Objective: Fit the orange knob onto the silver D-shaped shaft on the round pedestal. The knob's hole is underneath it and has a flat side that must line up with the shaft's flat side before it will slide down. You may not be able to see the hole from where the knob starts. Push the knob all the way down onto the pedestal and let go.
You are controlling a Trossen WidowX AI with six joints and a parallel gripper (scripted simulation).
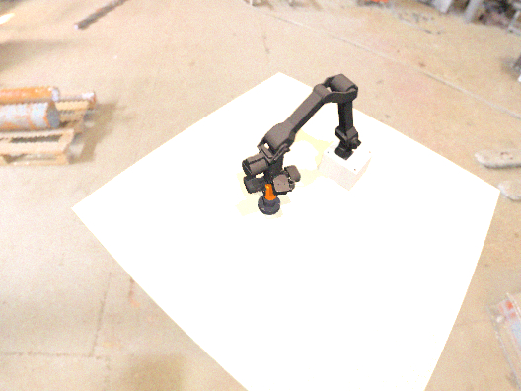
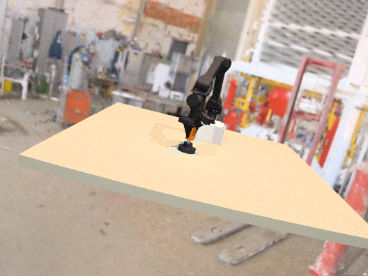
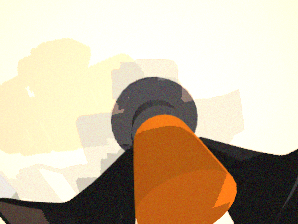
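The dark round pedestal lies 4 cm below my gripper tip. The rest, counted from my gripper tip: orange knob 3 cm above.
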